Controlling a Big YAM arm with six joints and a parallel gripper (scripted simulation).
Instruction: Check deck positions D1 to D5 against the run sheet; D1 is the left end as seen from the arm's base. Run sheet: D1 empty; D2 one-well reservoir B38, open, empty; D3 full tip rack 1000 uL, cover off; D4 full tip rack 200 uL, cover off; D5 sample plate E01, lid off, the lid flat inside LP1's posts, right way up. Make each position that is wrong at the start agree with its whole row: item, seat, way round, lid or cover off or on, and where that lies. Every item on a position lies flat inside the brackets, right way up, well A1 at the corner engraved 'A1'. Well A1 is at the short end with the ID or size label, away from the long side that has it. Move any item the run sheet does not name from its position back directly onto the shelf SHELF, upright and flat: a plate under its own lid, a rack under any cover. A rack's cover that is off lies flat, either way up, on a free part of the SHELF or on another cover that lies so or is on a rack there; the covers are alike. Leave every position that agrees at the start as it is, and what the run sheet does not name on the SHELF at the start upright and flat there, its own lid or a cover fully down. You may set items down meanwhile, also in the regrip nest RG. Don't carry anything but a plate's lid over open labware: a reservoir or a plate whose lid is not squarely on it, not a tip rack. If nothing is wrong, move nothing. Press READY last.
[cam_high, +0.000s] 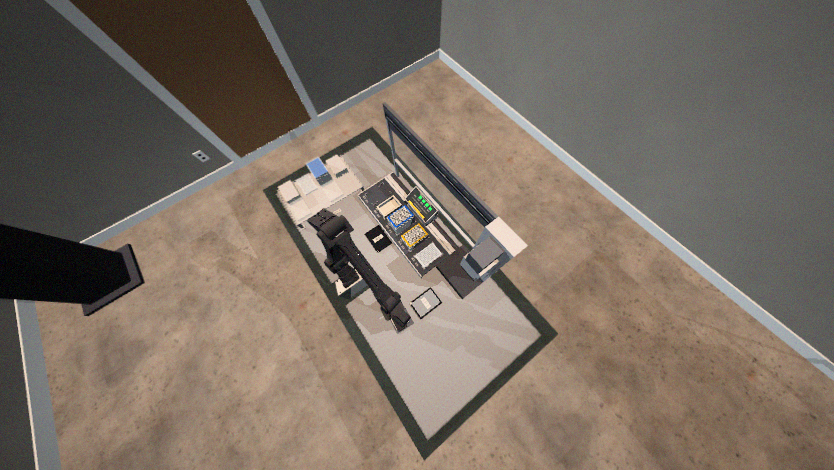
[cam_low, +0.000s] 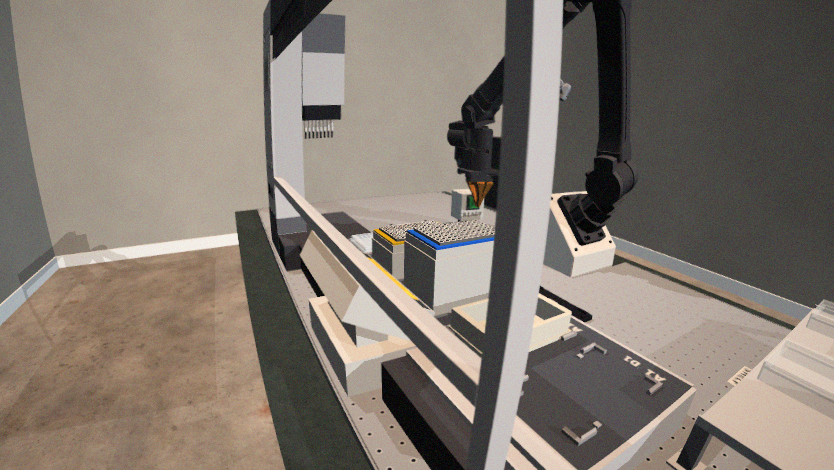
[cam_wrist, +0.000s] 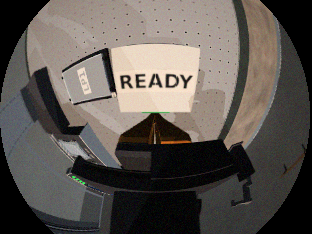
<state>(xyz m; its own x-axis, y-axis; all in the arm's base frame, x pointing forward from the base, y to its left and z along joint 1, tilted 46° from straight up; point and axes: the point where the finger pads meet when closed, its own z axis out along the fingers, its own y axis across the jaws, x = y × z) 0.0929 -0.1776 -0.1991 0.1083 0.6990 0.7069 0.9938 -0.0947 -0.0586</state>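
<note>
Right now my hand is 3 cm to the left of the ready button box and 1 cm above it. Round my hand: lid 15 cm ahead, 6 cm to the right, 7 cm below; then white sample plate 31 cm ahead, 13 cm to the left, 2 cm below; then yellow-rimmed tip rack 31 cm ahead, 24 cm to the left, 2 cm above.
</note>
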